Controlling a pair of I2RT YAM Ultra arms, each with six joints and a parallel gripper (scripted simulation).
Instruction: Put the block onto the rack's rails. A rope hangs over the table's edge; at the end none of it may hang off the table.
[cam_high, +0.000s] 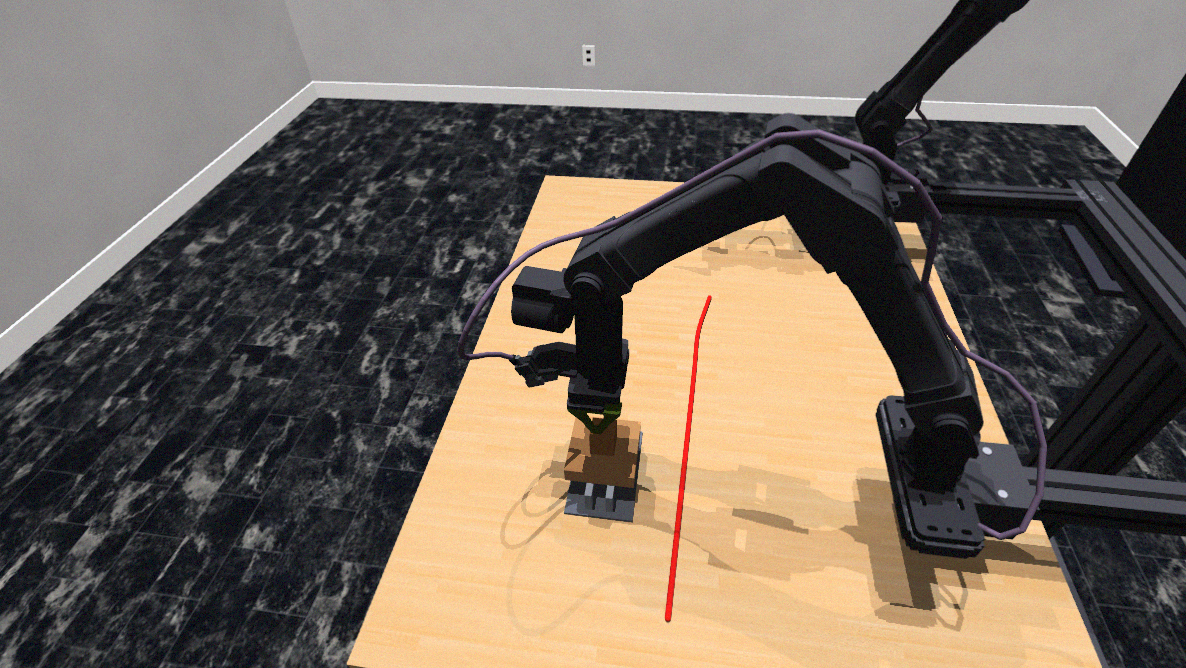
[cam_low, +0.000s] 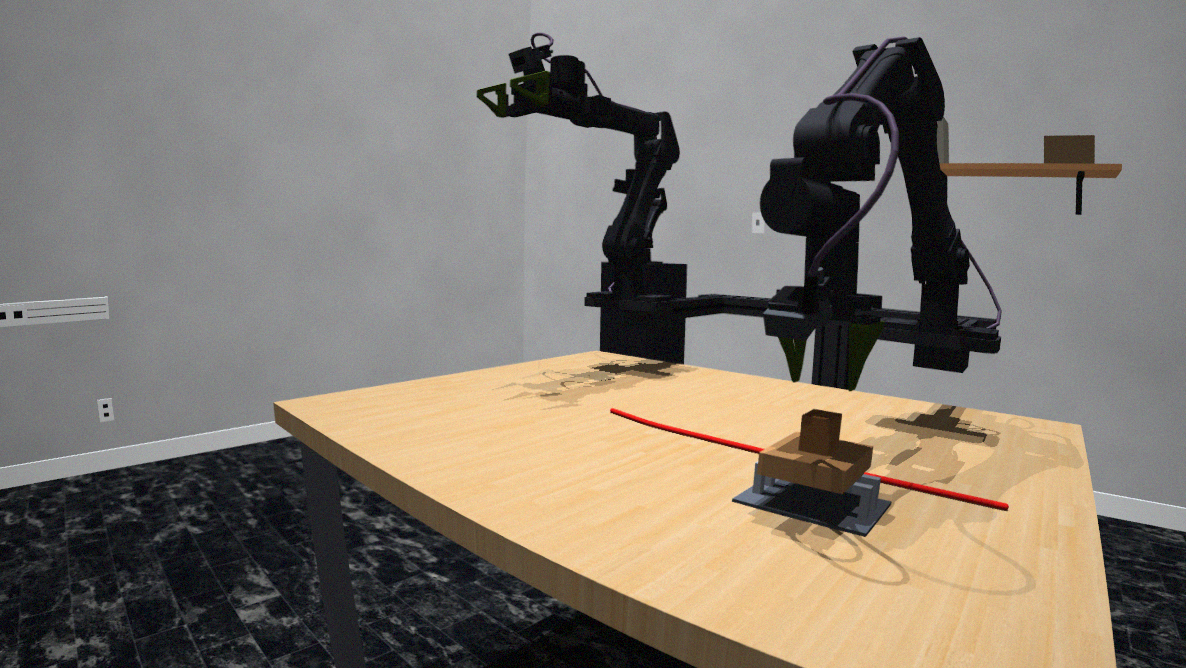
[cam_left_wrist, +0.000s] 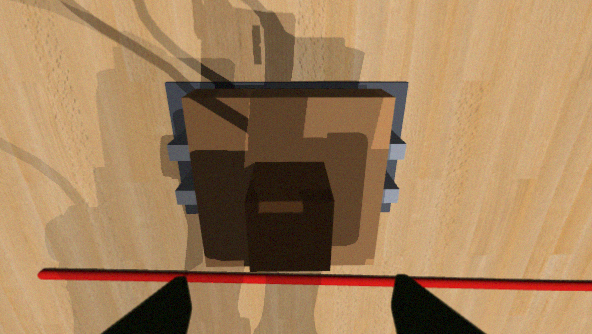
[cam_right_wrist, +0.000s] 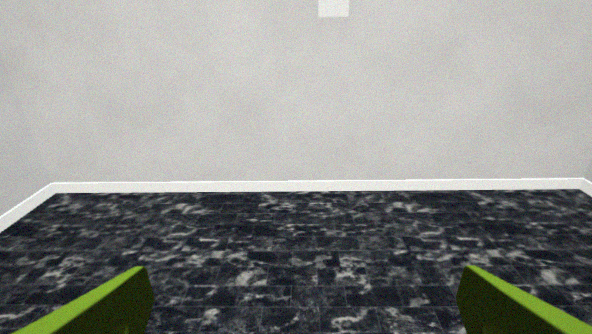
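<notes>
My left hand is 8 cm above the brown block. Also, from my left hand: grey rack: 1 cm behind, 13 cm below.
</notes>
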